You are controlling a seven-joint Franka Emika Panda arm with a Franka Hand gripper.
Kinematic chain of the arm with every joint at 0, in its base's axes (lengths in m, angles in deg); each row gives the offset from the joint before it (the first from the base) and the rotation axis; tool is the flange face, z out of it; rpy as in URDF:
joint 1: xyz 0 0 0.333 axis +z
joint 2: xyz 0 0 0 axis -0.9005 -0.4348 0
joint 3: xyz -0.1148 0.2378 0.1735 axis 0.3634 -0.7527 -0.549
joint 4: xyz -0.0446 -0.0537 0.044 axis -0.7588 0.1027 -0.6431
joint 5: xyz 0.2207 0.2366 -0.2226 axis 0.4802 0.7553 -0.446
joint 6: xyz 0 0 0 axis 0.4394 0.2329 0.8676
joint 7: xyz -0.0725 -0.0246 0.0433 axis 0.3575 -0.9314 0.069
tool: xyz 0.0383 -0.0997 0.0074 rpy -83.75 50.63 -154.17
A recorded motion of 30 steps. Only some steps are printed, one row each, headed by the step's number.
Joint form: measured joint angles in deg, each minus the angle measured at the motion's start. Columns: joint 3, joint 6, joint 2, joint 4, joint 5, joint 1, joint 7.
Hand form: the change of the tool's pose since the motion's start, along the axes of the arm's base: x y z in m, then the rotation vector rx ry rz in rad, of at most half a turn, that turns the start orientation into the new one. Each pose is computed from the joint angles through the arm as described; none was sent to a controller.
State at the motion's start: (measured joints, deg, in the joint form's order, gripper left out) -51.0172 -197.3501 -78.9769 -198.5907 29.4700 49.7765 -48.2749
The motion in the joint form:
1: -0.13 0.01 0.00 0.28 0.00 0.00 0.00
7: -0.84 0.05 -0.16 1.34 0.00 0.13 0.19
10: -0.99 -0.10 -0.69 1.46 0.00 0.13 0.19
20: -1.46 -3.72 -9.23 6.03 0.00 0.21 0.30
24: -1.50 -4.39 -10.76 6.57 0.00 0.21 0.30
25: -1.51 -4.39 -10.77 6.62 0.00 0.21 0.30
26: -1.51 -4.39 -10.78 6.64 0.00 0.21 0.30
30: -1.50 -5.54 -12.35 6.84 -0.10 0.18 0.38
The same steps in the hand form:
1: 0.0019 0.0009 0.0020 -0.0003 -0.0048 0.0021
7: 0.0097 0.0079 0.0078 0.0011 -0.0206 0.0123
10: 0.0103 0.0094 0.0033 0.0033 -0.0165 0.0147
20: 0.0297 0.0109 -0.0509 0.0131 -0.0126 0.0194
24: 0.0307 0.0111 -0.0628 0.0156 -0.0075 0.0196
25: 0.0310 0.0111 -0.0626 0.0156 -0.0082 0.0197
26: 0.0311 0.0111 -0.0626 0.0155 -0.0084 0.0197
30: 0.0303 0.0110 -0.0766 0.0163 -0.0046 0.0186

